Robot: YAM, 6 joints.
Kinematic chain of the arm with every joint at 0, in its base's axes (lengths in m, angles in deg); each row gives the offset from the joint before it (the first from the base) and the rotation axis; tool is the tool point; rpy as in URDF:
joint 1: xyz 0 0 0.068 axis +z
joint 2: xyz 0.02 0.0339 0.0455 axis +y
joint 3: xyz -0.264 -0.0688 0 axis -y
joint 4: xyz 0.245 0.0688 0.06 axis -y
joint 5: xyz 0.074 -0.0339 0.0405 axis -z
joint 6: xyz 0.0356 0 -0.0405 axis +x
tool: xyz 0 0 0 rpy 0 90 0
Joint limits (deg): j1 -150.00..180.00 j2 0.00..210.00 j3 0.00..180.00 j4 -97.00..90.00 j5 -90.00..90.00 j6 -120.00..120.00
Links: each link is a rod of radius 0.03 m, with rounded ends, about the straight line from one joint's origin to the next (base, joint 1, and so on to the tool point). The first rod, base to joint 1, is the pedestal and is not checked.
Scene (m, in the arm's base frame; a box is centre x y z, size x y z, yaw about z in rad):
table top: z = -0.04
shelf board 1: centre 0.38 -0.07 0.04 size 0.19 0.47 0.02 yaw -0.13
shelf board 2: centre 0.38 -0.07 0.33 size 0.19 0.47 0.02 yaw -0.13
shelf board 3: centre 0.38 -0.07 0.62 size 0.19 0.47 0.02 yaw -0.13
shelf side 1: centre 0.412 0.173 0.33 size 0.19 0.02 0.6 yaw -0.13
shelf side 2: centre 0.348 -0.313 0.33 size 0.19 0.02 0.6 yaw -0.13
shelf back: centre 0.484 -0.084 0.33 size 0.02 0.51 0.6 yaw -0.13
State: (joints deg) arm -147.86 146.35 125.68 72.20 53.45 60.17
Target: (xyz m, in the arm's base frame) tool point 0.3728 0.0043 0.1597
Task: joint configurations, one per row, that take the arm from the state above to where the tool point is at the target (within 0.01 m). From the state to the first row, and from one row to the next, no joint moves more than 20 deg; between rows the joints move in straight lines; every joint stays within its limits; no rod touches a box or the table.
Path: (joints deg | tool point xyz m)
1: -133.28 137.28 107.46 72.65 52.00 52.26 | -0.3815 -0.3642 0.2880
2: -118.70 128.21 89.23 73.10 50.54 44.34 | -0.2601 -0.4179 0.2677
3: -104.12 119.14 71.01 73.55 49.09 36.43 | -0.1346 -0.4247 0.2435
4: -89.55 110.07 52.79 74.01 47.64 28.52 | -0.0233 -0.3875 0.2160
5: -74.97 101.00 34.56 74.46 46.18 20.60 | 0.0584 -0.3167 0.1858
6: -56.81 98.81 29.50 77.57 49.70 28.52 | 0.1410 -0.2652 0.1803
7: -38.65 96.61 24.44 80.67 53.23 36.43 | 0.1984 -0.1951 0.1750
8: -20.48 94.42 19.38 83.78 56.75 44.34 | 0.2275 -0.1168 0.1697
9: -2.32 92.22 14.32 86.89 60.27 52.26 | 0.2293 -0.0402 0.1646
10: 15.84 90.03 9.26 90.00 63.79 60.17 | 0.2081 0.0258 0.1597
11: 10.57 103.81 28.29 87.19 60.79 60.17 | 0.2926 0.0230 0.1661
12: 5.30 117.60 47.31 84.39 57.80 60.17 | 0.3728 0.0043 0.1597

